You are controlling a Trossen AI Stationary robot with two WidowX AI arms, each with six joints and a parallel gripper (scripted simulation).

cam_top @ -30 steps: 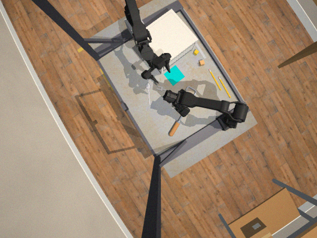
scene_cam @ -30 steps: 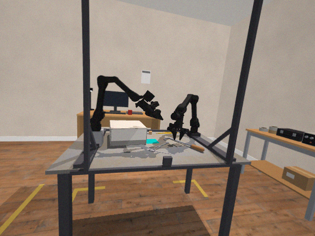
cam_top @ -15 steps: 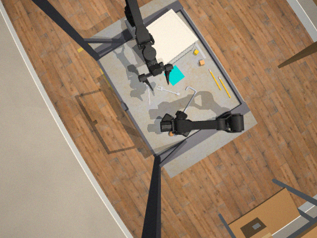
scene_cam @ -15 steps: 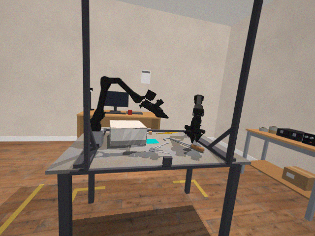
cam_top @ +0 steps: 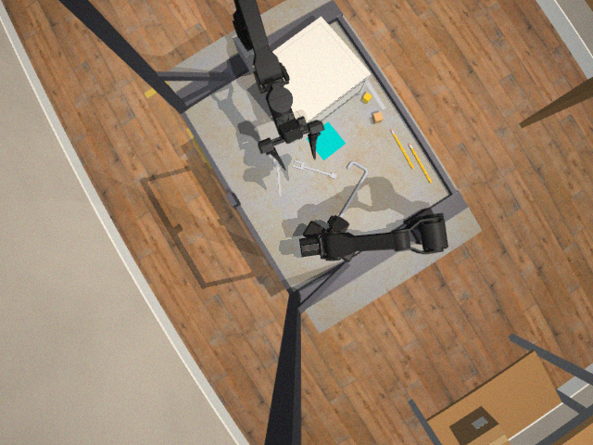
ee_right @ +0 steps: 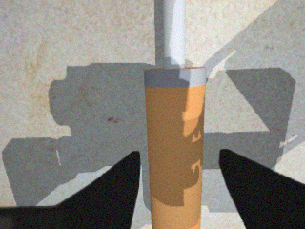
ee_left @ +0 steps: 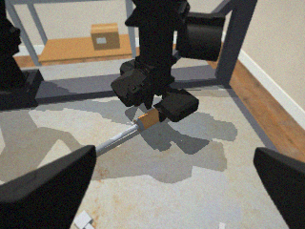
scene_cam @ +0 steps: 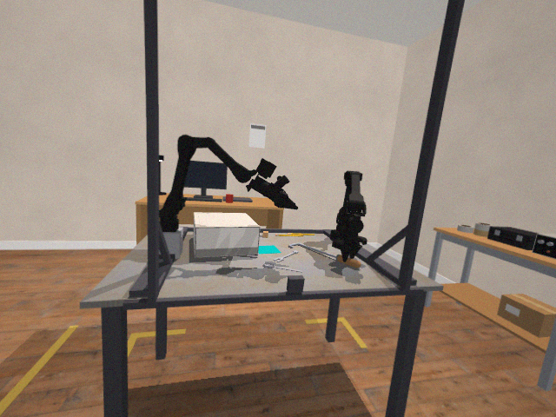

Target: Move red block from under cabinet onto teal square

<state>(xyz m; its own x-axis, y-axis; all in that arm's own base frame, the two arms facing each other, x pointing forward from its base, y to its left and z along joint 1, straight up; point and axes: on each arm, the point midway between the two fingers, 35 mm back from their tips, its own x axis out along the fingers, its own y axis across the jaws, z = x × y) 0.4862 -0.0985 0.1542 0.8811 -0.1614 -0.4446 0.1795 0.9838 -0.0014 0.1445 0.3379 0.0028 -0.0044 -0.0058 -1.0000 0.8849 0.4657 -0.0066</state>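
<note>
My right hand is 47 cm short of the wooden cube, 20 cm to the right of it and 4 cm above it. The rest, counted from my right hand: teal square 28 cm to the left, 26 cm ahead, 5 cm below; then spoon 33 cm to the left, 5 cm below, 5 cm ahead; then fork 22 cm to the left, 15 cm ahead, 5 cm below.
</note>
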